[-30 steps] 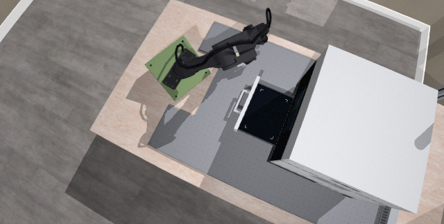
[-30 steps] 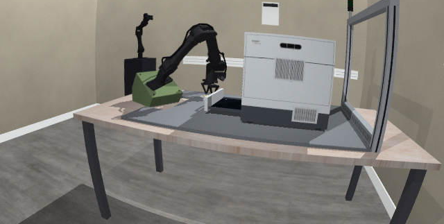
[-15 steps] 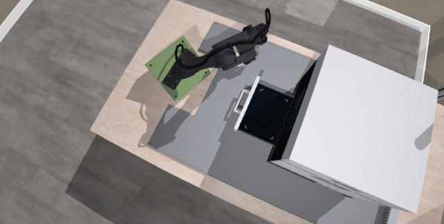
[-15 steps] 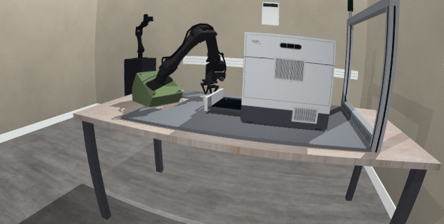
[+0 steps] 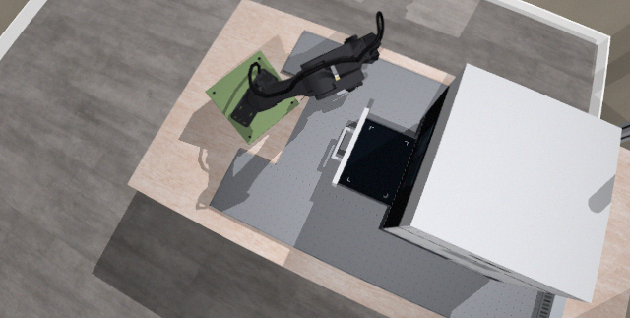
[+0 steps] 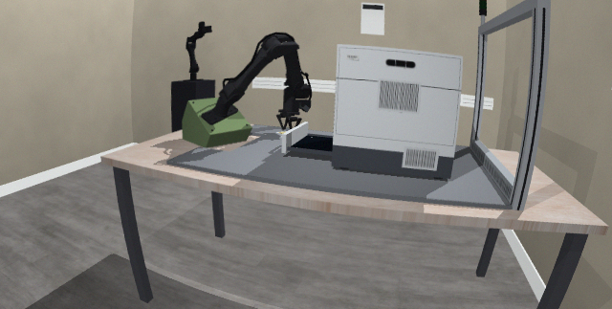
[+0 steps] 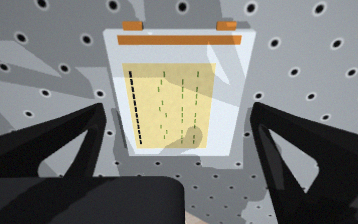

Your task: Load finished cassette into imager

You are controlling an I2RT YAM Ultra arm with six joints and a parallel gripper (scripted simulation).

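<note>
Right now the cassette FINISHED is 20 mm below my hand. From my hand the other things lie so: drawer (240 mm ahead, 230 mm to the right, 20 mm above).
</note>
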